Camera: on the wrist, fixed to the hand. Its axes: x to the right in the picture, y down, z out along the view.
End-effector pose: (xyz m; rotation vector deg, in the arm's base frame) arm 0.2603 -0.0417 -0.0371 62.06 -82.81 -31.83
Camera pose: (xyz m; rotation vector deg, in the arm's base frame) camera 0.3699 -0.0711 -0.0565 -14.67 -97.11 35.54
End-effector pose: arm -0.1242 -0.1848 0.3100 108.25 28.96 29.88
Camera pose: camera -0.1604 -0.0779 0.2872 109.83 -62.64 90.83
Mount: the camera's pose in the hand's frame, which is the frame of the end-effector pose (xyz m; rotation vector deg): 0.0283 -0.0622 -0.0927 -1.00 6.08 91.13
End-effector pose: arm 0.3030 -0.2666 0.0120 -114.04 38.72 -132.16
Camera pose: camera 0.2261 -0.1901 0.0507 -35.18 84.19 -73.88
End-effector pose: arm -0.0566 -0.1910 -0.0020 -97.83 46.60 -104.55
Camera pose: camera -0.1491 -0.1606 0.0596 -25.58 88.30 -41.29
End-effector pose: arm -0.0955 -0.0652 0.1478 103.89 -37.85 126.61
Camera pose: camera -0.1561 0.0290 0.1748 -33.09 84.58 -88.68
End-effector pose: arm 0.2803 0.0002 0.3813 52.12 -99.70 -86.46
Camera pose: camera 0.3474 -0.0793 0.3320 -26.63 -89.22 -20.39
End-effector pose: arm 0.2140 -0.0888 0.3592 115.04 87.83 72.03
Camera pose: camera 0.1038 -0.0632 0.3807 -134.74 19.37 -72.59
